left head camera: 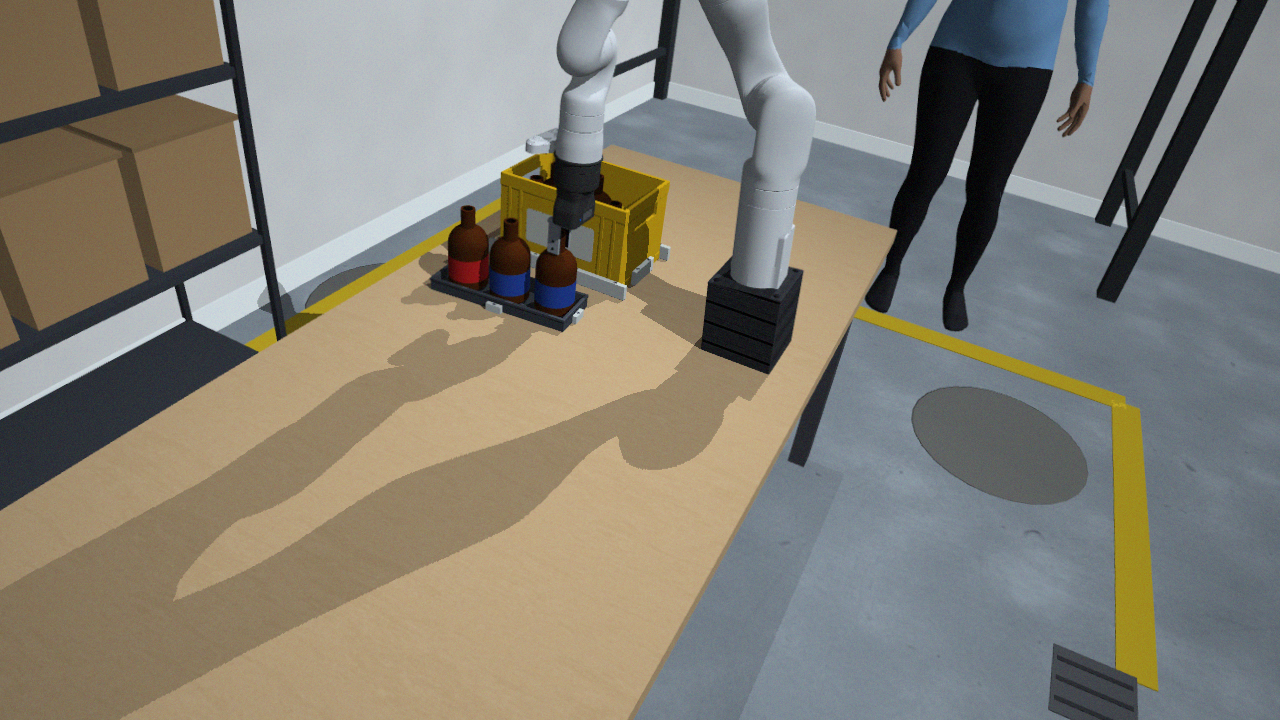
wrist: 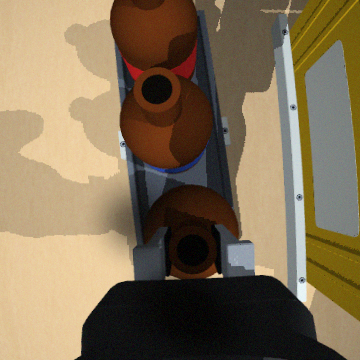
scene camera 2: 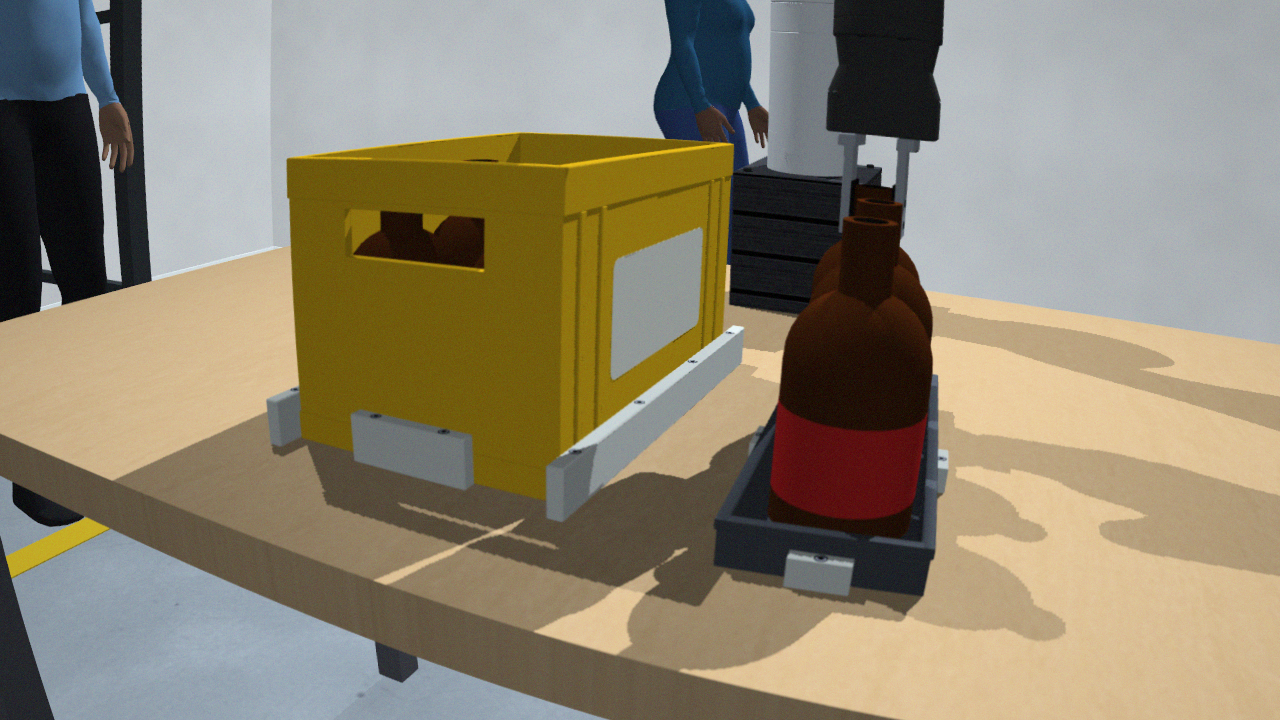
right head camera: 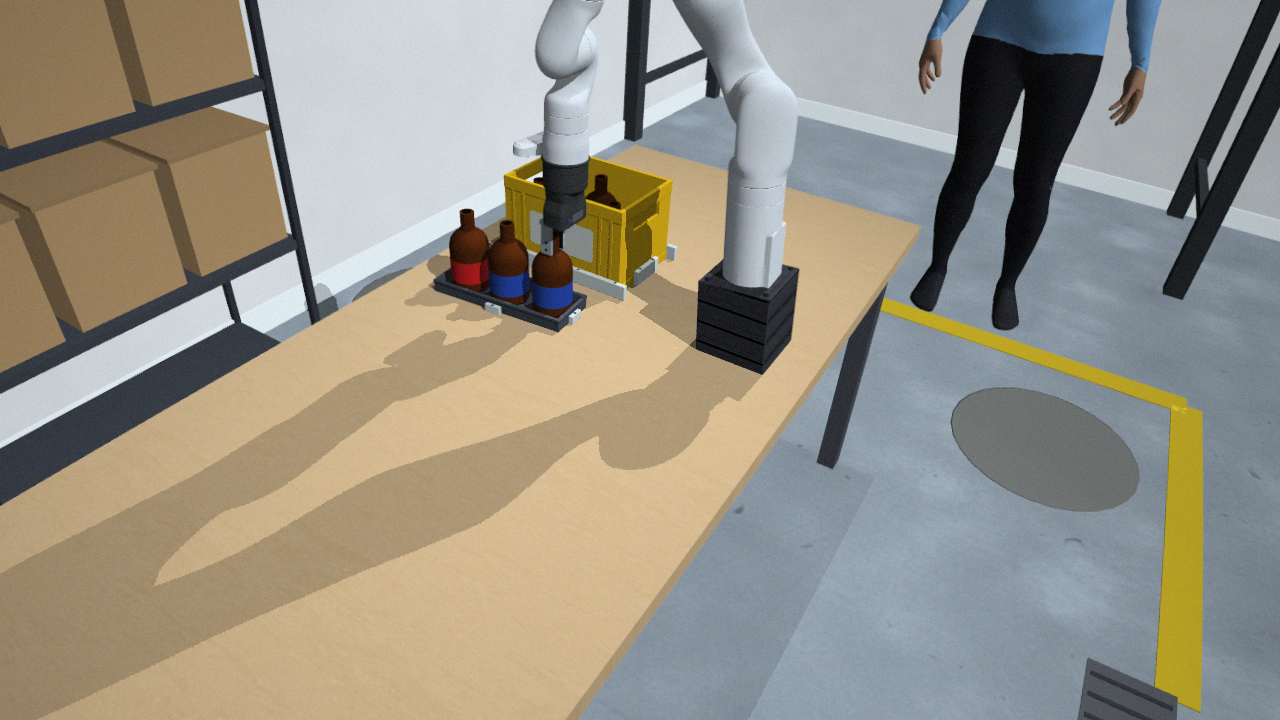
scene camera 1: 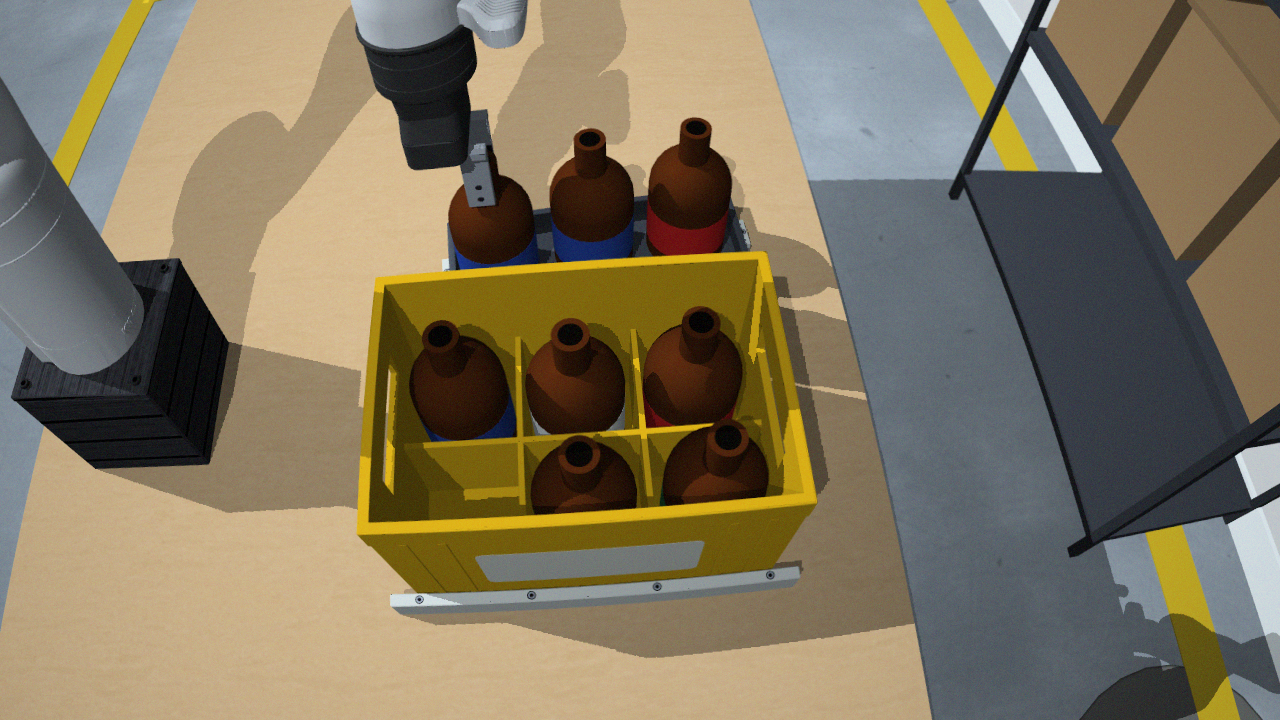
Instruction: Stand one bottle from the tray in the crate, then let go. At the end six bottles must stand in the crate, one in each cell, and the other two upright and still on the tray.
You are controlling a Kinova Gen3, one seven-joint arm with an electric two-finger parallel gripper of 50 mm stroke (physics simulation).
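Places are measured from the arm's base along level axes (x ahead, y left, z up), in millimetres.
Pixels of known places: gripper, fingertip midpoint: [left head camera: 558,249] [wrist: 191,241] [right head camera: 553,250] [scene camera 1: 483,187]; arm's base at its link origin: [left head camera: 756,275] [scene camera 2: 811,168] [right head camera: 749,274] [scene camera 1: 95,325].
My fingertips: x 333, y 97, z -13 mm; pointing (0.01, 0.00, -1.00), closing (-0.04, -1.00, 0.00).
For each thing: its middle in the pictures, then the offset to it from my fingertips.
- brown blue-labelled bottle at the middle of its body: [wrist: 190,229] [scene camera 1: 491,222] [left head camera: 556,271] [right head camera: 552,272] dy +0, dx +2, dz -45 mm
- second blue-labelled bottle at the middle of its body: [wrist: 166,123] [scene camera 1: 591,201] [left head camera: 510,259] [right head camera: 508,261] dy +12, dx +90, dz -45 mm
- yellow crate at the middle of its body: [scene camera 2: 532,275] [scene camera 1: 582,439] [left head camera: 583,217] [right head camera: 587,218] dy -214, dx +59, dz -40 mm
My gripper [left head camera: 558,240] [scene camera 1: 484,170] [wrist: 191,241] is shut on the neck of a brown blue-labelled bottle [left head camera: 555,277] [right head camera: 552,273] [scene camera 1: 492,223] [wrist: 192,205], which stands upright at the robot-base end of the dark tray [left head camera: 537,318] [scene camera 2: 751,550]. A second blue-labelled bottle [left head camera: 510,259] [scene camera 1: 590,201] [wrist: 150,125] stands in the tray's middle, and a red-labelled one [left head camera: 468,250] [scene camera 1: 687,188] [scene camera 2: 850,456] at the far end. The yellow crate [left head camera: 617,255] [scene camera 1: 572,271] [scene camera 2: 429,340] holds several upright bottles. In scene camera 1, its front left cell [scene camera 1: 460,488] is empty.
Pale rails [scene camera 1: 595,593] [scene camera 2: 411,447] edge the crate's base. Small pale blocks [left head camera: 493,308] [scene camera 2: 819,573] flank the tray. The arm stands on a black block [left head camera: 750,317] [scene camera 1: 125,385] beside them. A shelf rack [left head camera: 248,161] and a person [left head camera: 975,134] are beyond the table.
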